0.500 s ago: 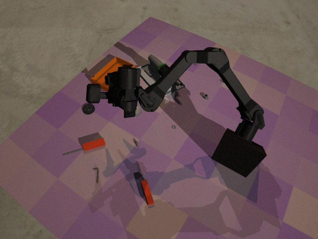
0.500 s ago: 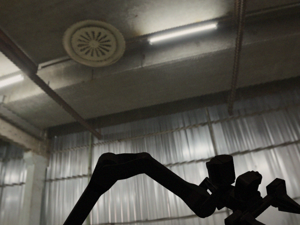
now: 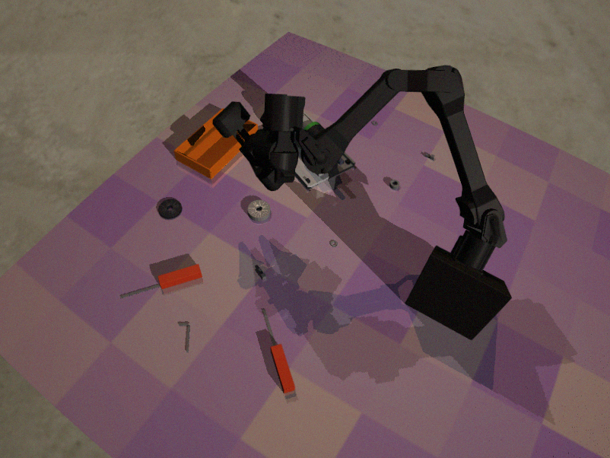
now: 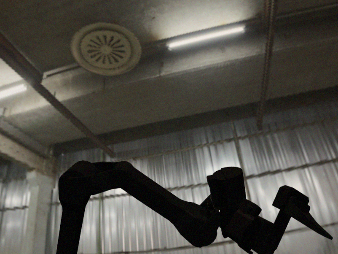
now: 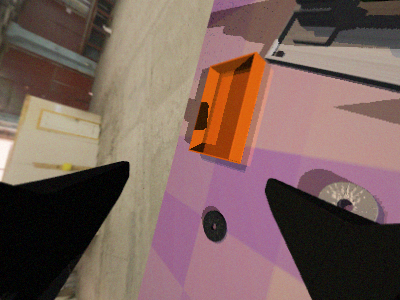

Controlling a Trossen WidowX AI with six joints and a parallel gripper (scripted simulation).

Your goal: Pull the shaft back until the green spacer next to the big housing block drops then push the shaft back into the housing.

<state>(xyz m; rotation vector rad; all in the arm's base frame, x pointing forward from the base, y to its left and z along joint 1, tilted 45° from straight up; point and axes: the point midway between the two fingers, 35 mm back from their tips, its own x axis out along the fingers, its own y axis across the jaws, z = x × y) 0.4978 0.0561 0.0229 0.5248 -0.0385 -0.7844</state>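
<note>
My gripper tip is 7 cm past the green spacer, 22 cm to the left of it and 12 cm above it. Round my gripper tip: orange tray: 16 cm ahead, 12 cm to the right, 19 cm below; silver gear: 5 cm behind, 1 cm to the left, 19 cm below.
</note>
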